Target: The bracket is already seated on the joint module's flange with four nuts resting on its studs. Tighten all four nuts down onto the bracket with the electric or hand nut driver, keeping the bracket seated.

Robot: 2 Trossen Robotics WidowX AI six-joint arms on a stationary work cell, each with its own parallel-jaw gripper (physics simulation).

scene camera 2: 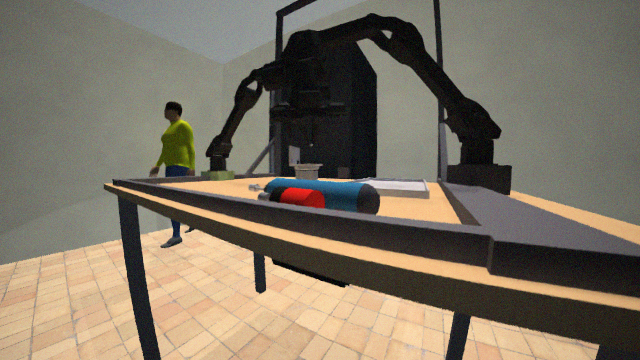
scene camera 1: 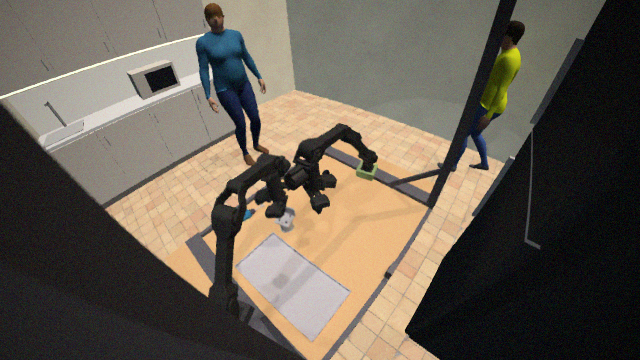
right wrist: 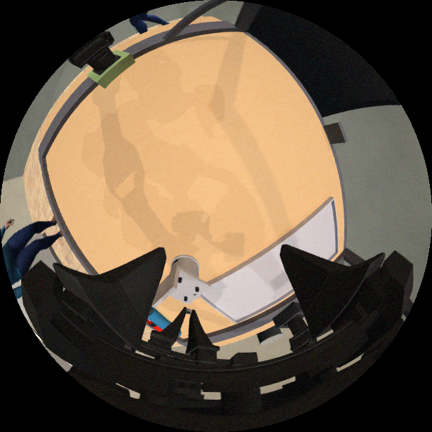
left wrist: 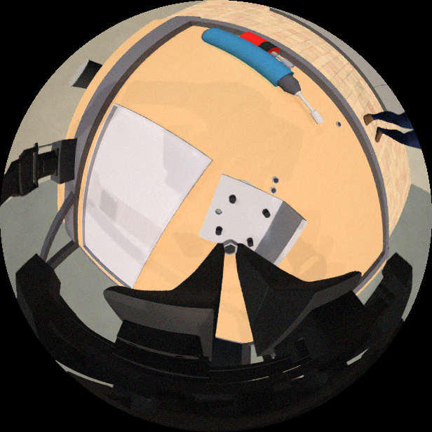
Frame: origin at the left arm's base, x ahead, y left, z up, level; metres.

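Seen in the pictures: left gripper, fingertip midpoint: (scene camera 2: 311,146) (scene camera 1: 283,214); left arm's base at its link origin: (scene camera 1: 231,313); right arm's base at its link origin: (scene camera 2: 217,170) (scene camera 1: 367,167).
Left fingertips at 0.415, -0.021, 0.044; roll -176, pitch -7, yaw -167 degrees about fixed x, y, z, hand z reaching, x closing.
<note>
Offsets run from my left fingertips to a thing's top centre, as dx, dy, dz. "spot": to the spot under its first point.
The pale bracket (scene camera 1: 286,218) (left wrist: 242,212) (right wrist: 188,290) sits on the round joint module @(+0.011, +0.005, -0.038) (scene camera 2: 306,172) (right wrist: 185,262). Several dark stud or hole spots and a small grey spot show on its face. My left gripper (left wrist: 228,248) is shut on a hex nut (left wrist: 230,249) (right wrist: 188,311), above the bracket's edge in the left wrist view. My right gripper (right wrist: 224,253) is open and empty, high over the table. Two nuts (left wrist: 275,180) (left wrist: 273,190) lie beside the bracket; another small nut-like piece (left wrist: 338,124) lies farther off. The blue electric driver @(spot: -0.081, +0.293, -0.080) (scene camera 2: 345,192) (left wrist: 250,57) and red hand driver @(-0.009, +0.271, -0.078) (scene camera 2: 305,198) (left wrist: 253,38) lie side by side.
A shallow white tray @(-0.221, -0.102, -0.096) (scene camera 1: 295,285) (left wrist: 145,190) (right wrist: 270,285) lies beside the bracket. A dark raised frame (scene camera 2: 320,220) borders the table. A green block (scene camera 1: 366,171) (scene camera 2: 218,175) (right wrist: 112,70) is under the right arm's base. Two people (scene camera 1: 227,65) (scene camera 1: 500,85) stand beyond the table.
</note>
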